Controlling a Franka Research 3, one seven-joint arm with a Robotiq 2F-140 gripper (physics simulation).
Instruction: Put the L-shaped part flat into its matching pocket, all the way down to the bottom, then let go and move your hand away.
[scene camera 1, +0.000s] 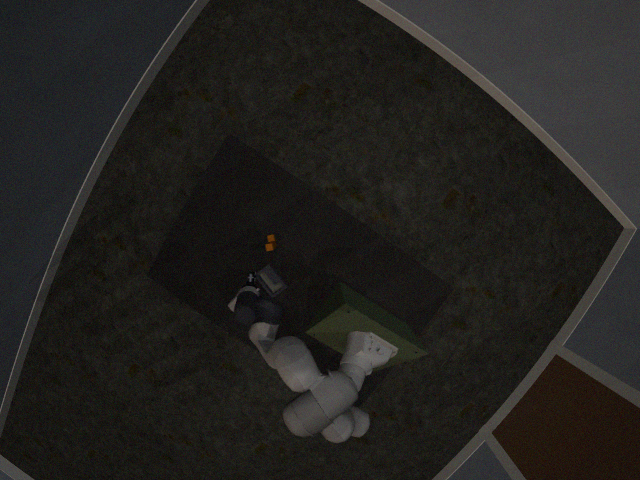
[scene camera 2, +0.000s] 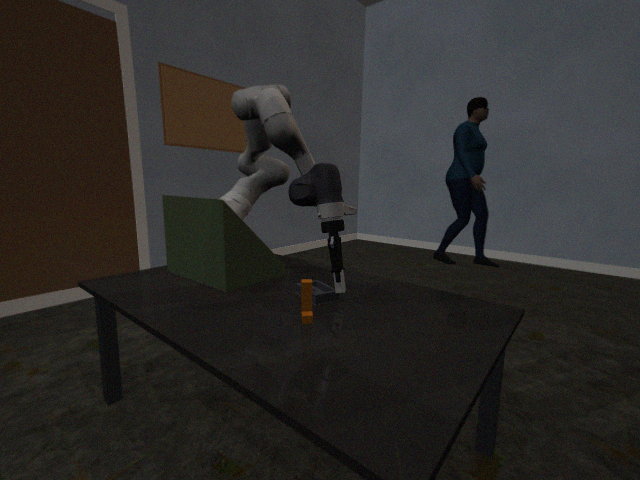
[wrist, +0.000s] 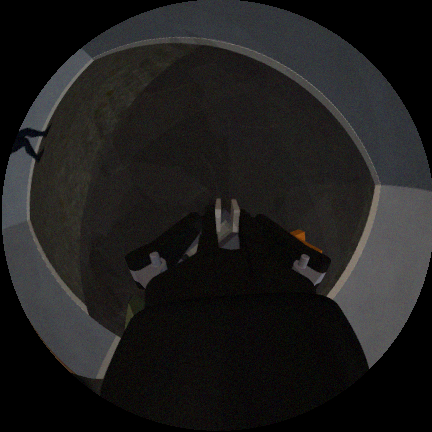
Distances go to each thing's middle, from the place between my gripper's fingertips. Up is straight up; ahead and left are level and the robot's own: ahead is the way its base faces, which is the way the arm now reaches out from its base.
Scene:
Right now my hand is 90 mm past the grey pocket block (wrist: 226, 238), 10 mm to the left of it and 20 mm above it.

